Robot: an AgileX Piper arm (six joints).
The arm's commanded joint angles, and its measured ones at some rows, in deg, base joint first. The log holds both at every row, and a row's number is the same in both.
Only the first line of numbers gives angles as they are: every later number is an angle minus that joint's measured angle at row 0.
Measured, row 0: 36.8 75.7 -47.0 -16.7 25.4 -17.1
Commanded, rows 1 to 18: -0.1 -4.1 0.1 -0.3 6.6 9.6; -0.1 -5.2 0.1 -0.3 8.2 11.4; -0.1 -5.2 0.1 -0.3 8.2 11.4; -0.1 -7.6 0.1 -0.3 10.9 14.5; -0.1 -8.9 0.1 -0.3 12.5 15.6; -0.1 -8.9 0.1 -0.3 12.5 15.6; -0.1 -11.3 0.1 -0.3 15.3 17.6; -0.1 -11.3 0.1 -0.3 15.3 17.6; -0.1 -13.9 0.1 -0.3 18.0 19.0; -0.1 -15.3 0.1 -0.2 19.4 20.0; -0.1 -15.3 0.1 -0.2 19.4 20.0; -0.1 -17.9 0.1 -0.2 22.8 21.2; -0.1 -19.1 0.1 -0.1 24.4 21.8; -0.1 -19.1 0.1 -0.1 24.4 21.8; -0.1 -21.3 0.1 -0.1 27.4 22.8; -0.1 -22.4 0.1 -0.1 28.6 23.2; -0.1 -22.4 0.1 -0.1 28.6 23.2; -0.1 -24.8 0.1 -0.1 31.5 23.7
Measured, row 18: 0.0 -21.7 -0.1 0.0 27.5 22.1
